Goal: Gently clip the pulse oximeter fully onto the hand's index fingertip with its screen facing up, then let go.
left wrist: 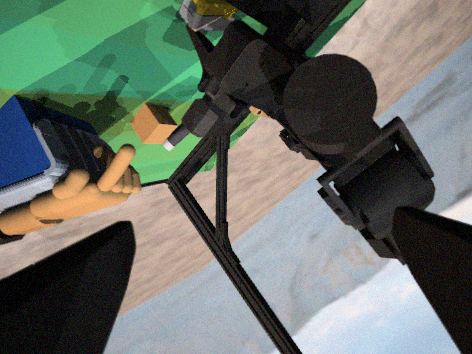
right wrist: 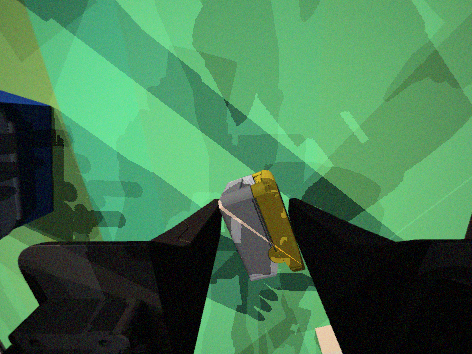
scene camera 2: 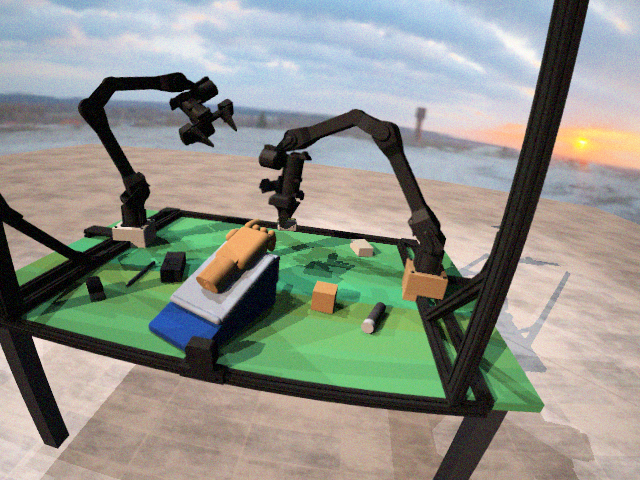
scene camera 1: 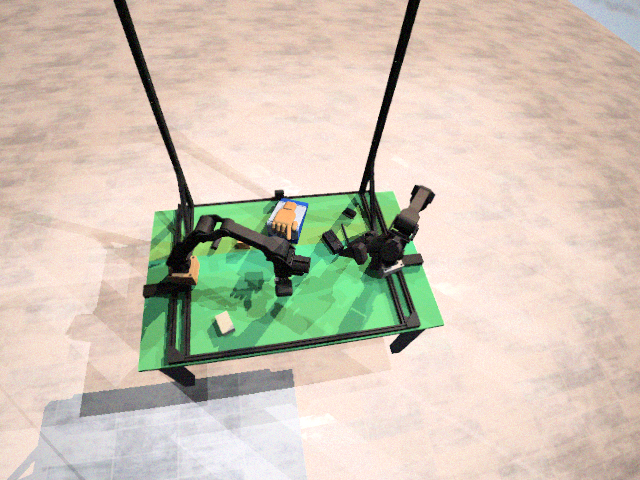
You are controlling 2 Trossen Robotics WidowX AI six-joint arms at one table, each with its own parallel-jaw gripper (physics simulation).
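Places are measured from the left arm's base along level axes (x ahead, y left, z up), in centimetres.
Pixels of known places: left gripper, fingertip midpoint: (left wrist: 264, 227) (scene camera 2: 225, 138) (scene camera 1: 342, 249); right gripper, fingertip midpoint: (left wrist: 200, 7) (right wrist: 255, 205) (scene camera 2: 283, 225) (scene camera 1: 284, 280); left arm's base, link origin: (scene camera 2: 134, 223); right arm's base, link origin: (scene camera 2: 426, 268) (scene camera 1: 181, 266).
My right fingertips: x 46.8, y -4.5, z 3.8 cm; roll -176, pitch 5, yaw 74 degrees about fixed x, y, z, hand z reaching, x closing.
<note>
Ahead of a thing's pixels: the offset from my right fingertips to its middle. "spot": to the spot under its first point. Level surfaces: height alone.
The pulse oximeter {dz +0.4, dx +1.1, dy +0.1 cm} (right wrist: 260, 225) (scene camera 2: 288, 224), grey with a yellow side, sits tilted between my right gripper's fingers (right wrist: 256, 225) (scene camera 2: 288, 220) (scene camera 1: 284, 287). The fingers are shut on it just above the green table {dz -9.7 cm} (scene camera 1: 347, 305) (scene camera 2: 347, 352). It also shows at the top of the left wrist view (left wrist: 206, 12). The orange hand (scene camera 1: 286, 220) (scene camera 2: 239, 252) (left wrist: 94, 189) lies on a blue and grey wedge {spot: dz -3.0, dx -11.7, dy -39.3 cm} (scene camera 2: 223, 305), its index finger (left wrist: 116, 166) stretched out toward the gripper. My left gripper (scene camera 2: 214, 128) (scene camera 1: 358, 251) hangs high and open, holding nothing.
An orange cube {dz -7.2, dx +9.6, dy -27.9 cm} (scene camera 2: 324, 296) (left wrist: 152, 123), a dark cylinder {dz -8.4, dx +20.2, dy -33.9 cm} (scene camera 2: 372, 317) and a beige block {dz -8.2, dx +26.8, dy +6.2 cm} (scene camera 2: 362, 248) (scene camera 1: 224, 323) lie on the table. A black box {dz -7.9, dx -28.6, dy -14.7 cm} (scene camera 2: 172, 267) and a pen {dz -9.2, dx -36.6, dy -17.4 cm} (scene camera 2: 139, 273) lie near the left arm's base. Black frame posts (scene camera 1: 385, 110) rise at the table's edges.
</note>
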